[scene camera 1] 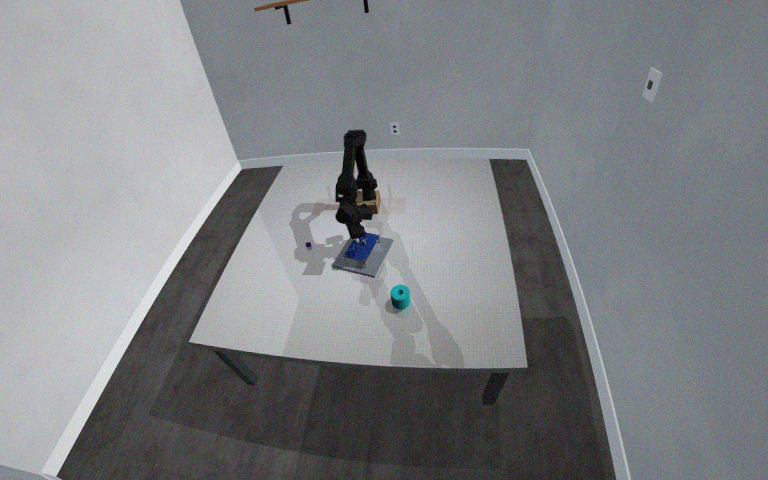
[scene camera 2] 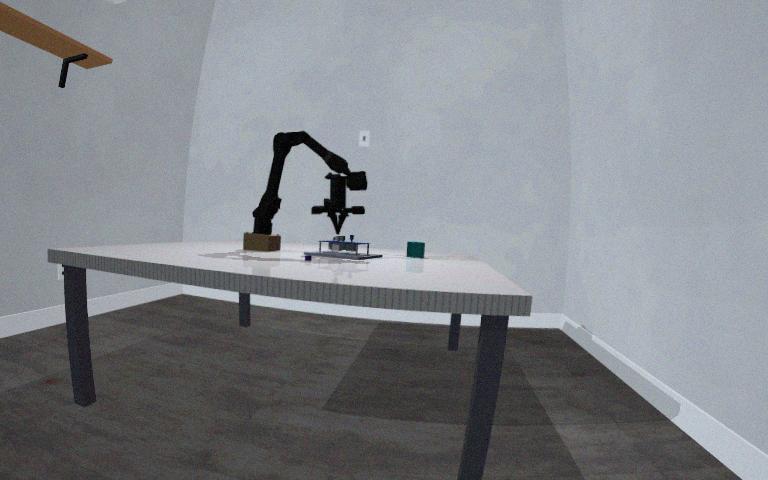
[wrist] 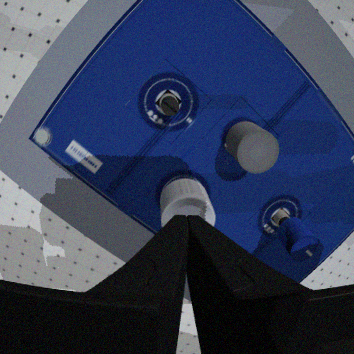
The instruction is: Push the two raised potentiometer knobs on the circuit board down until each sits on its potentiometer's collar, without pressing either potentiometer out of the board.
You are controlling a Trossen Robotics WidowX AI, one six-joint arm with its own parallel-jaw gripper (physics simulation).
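Places are measured from the arm's base along level axes (x right, y ahead, z up), in centimetres.
Where they show: gripper, fingertip midpoint: (scene camera 2: pixel 337 234) (wrist: pixel 185 226); arm's base, link origin: (scene camera 1: pixel 369 196) (scene camera 2: pixel 261 233).
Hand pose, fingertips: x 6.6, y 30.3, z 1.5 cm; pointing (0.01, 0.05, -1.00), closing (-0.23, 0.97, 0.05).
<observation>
Each offset is from my fingertips to the top centre of the thing. "spot": to the spot under its first point.
The blue circuit board {spot: dx -4.7, dy +5.3, dz -2.7 cm} (scene camera 1: pixel 368 249) (scene camera 2: pixel 362 242) (wrist: pixel 200 40) stands on thin legs over a grey plate (scene camera 1: pixel 382 260) (scene camera 2: pixel 370 256) (wrist: pixel 55 75). In the wrist view, a ribbed white knob {dx +0.0, dy +0.1, dz -0.5 cm} (wrist: pixel 182 192), a grey knob {dx -3.1, dy +1.8, dz -0.5 cm} (wrist: pixel 257 150) and a slim dark-blue knob {dx +0.0, dy +5.1, dz +0.1 cm} (wrist: pixel 300 237) stand on it; a pale shaft or collar shows below the slim knob. A fourth potentiometer {spot: dx -3.8, dy -1.5, dz -1.1 cm} (wrist: pixel 170 103) shows a bare dark shaft. My gripper (scene camera 1: pixel 357 240) (scene camera 2: pixel 338 232) (wrist: pixel 185 226) is shut and empty. It points down, its tips overlapping the white knob's near edge in the wrist view. Whether they touch is unclear.
A teal cylinder {dx -15.3, dy +30.4, dz -1.6 cm} (scene camera 1: pixel 400 297) (scene camera 2: pixel 415 249) stands on the table to the board's right. A small dark-purple piece {dx +23.6, dy -7.1, dz -6.2 cm} (scene camera 1: pixel 308 245) (scene camera 2: pixel 308 258) lies left of the board in scene camera 1. A wooden block (scene camera 1: pixel 372 202) (scene camera 2: pixel 261 242) is at the arm's base.
</observation>
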